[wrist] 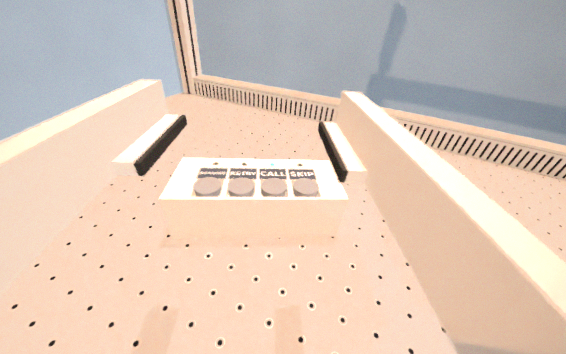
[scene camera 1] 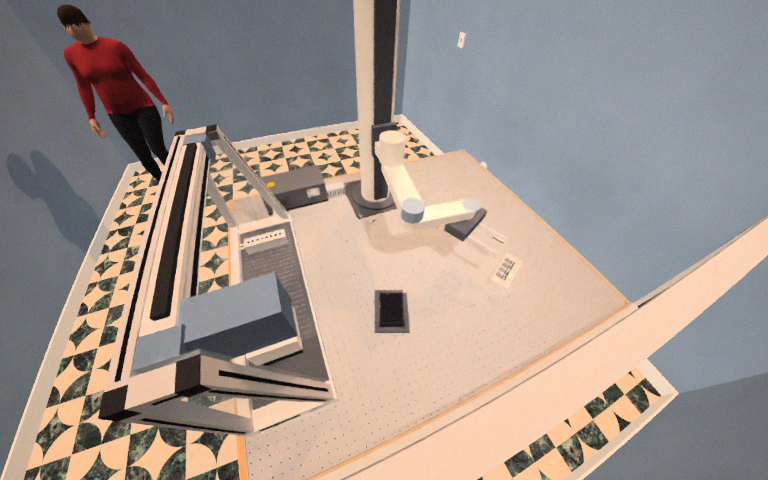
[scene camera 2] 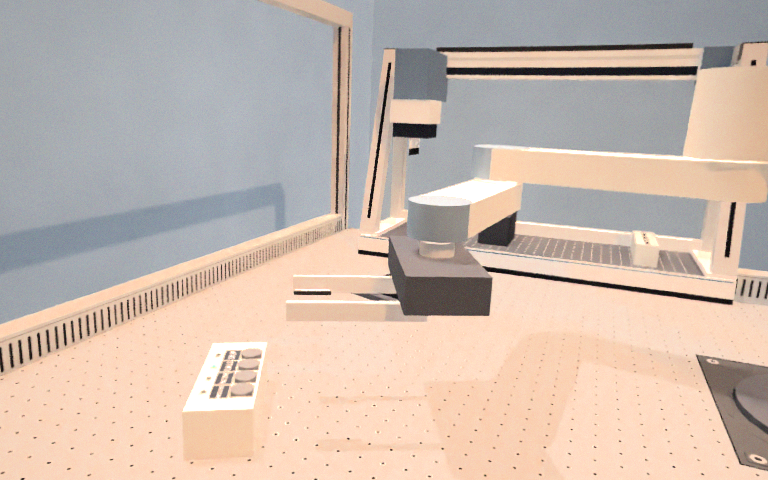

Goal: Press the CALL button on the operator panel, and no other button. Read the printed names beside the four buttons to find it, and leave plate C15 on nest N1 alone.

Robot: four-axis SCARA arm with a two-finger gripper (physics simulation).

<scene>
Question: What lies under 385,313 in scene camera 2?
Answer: My gripper.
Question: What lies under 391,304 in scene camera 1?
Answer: A plate C15.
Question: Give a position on an operator panel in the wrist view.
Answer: At 188,217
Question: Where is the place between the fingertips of my gripper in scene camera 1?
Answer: At 500,246
</scene>
